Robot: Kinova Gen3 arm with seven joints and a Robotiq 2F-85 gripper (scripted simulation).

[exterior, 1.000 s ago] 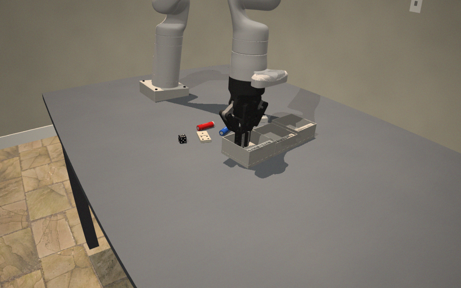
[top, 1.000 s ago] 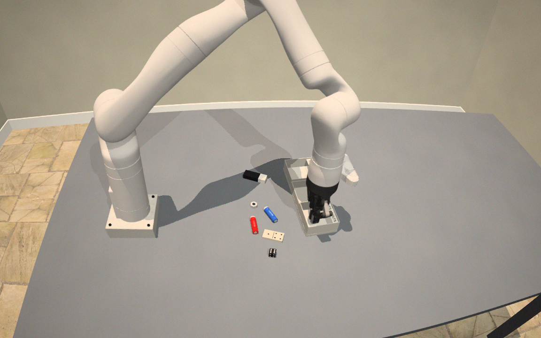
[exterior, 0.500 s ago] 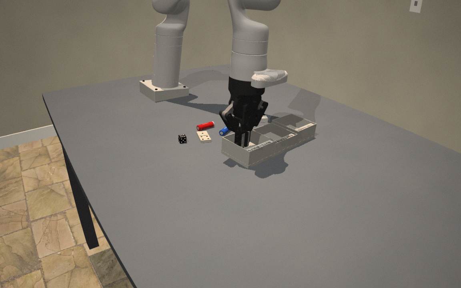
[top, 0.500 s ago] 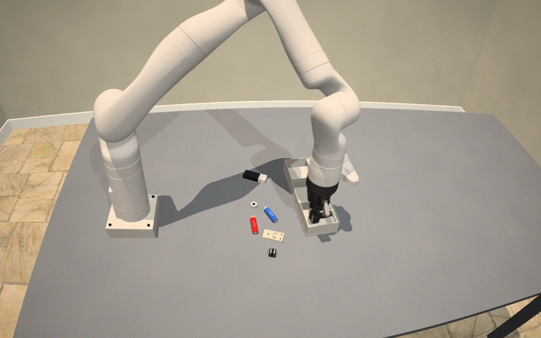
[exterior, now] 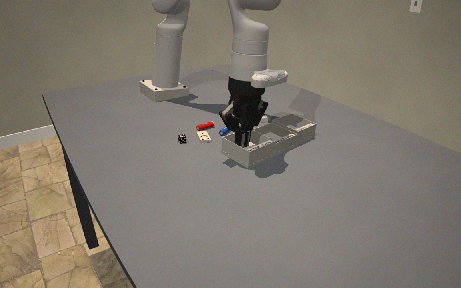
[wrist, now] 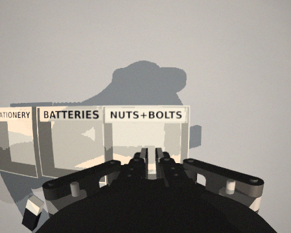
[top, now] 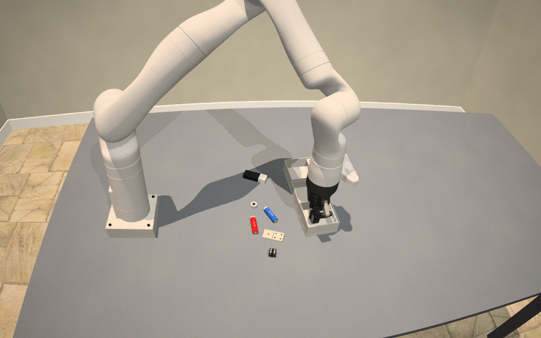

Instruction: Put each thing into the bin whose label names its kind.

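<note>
My gripper is now 90 mm to the right of the bin row, 20 mm above it and 10 mm short of it. From my hand the other things lie so: blue battery 100 mm behind, 40 mm to the left, 30 mm below; then black die 120 mm behind, 80 mm to the right, 30 mm below; then cream domino 110 mm behind, 30 mm to the right, 30 mm below.
</note>
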